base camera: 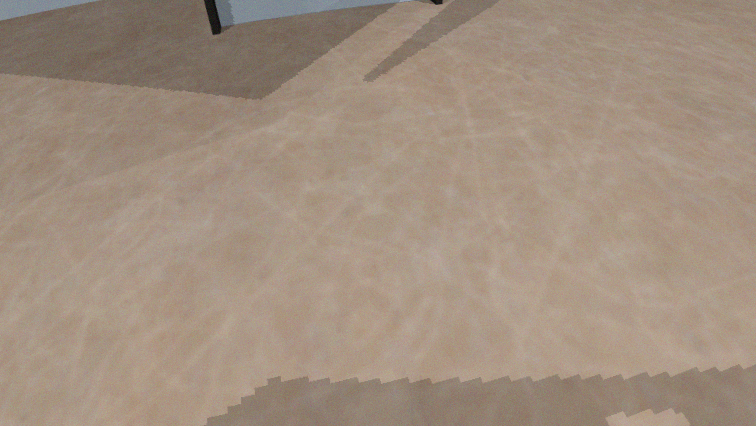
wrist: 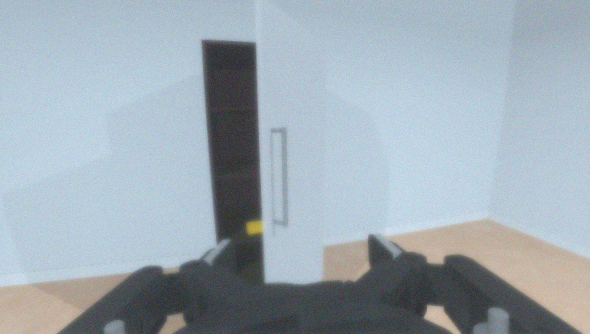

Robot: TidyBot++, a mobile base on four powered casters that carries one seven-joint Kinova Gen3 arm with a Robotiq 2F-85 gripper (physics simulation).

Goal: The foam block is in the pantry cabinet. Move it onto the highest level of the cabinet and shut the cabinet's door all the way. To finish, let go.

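Places are measured from the arm's base along level axes (x ahead, y left, z up), in millimetres.
Pixels of known places: gripper, fingertip midpoint: (wrist: 301, 251).
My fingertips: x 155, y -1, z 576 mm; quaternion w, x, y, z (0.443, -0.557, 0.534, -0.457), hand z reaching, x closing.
Ahead of a thing's pixels: the offset from my fingertips to its top centre. "spot": to the spot under its first point. Level surfaces: height alone.
The pantry cabinet (wrist: 204, 100) is dark inside and stands partly open in the wrist view, left of centre. Its pale door @(spot: dx +848, dy -22, dz -154 mm) (wrist: 305, 175) is swung outward and hides the right part of the inside. The door's grey vertical handle @(spot: dx +585, dy +46, dz -96 mm) (wrist: 285, 177) is near the door's left edge. The yellow foam block @(dx +1108, dy +255, dz -495 mm) (wrist: 254, 227) is low in the cabinet, on a lower level, partly hidden by the door. Shelf edges show faintly above it. My gripper (wrist: 301, 251) is open and empty, back from the door and the block.
In the base camera view, a dark cabinet leg @(spot: dx +938, dy +414, dz -935 mm) (base camera: 212, 18) stands at the upper left, and another leg's foot @(spot: dx +1086, dy -101, dz -964 mm) (base camera: 436, 1) shows at the top edge. Pale walls (wrist: 440, 125) stand behind and to the right of the cabinet. Tan floor @(dz -973 mm) (base camera: 396, 211) (wrist: 450, 250) spreads in front, with shadows on it.
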